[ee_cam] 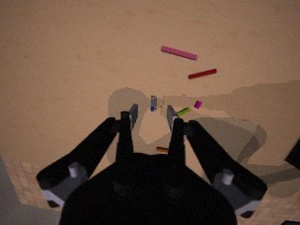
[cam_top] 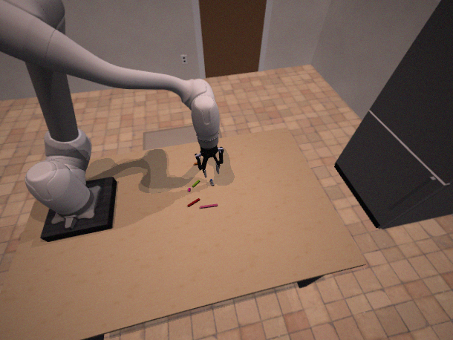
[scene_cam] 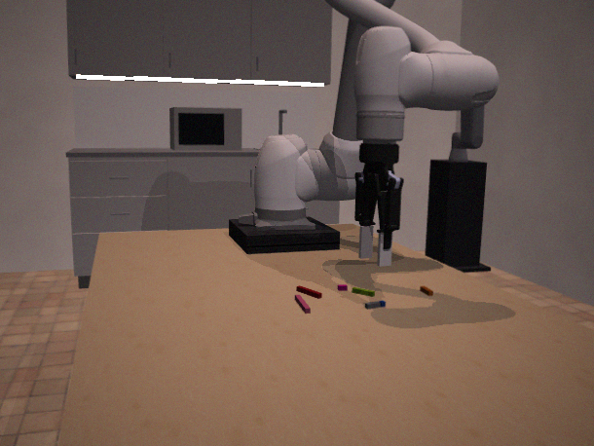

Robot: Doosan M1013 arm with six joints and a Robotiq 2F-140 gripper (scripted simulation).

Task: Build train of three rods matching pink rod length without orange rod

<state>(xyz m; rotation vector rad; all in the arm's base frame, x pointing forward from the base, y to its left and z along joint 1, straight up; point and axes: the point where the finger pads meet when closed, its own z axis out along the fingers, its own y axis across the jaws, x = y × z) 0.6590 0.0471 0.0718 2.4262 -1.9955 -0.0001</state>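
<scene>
Now: the lime rod 9 cm behind my hand, 1 cm to the left of it and 12 cm below it. The rest, counted from my hand: magenta rod 13 cm behind, 2 cm to the right, 12 cm below; grey rod 12 cm below; blue rod 2 cm to the left, 12 cm below.
</scene>
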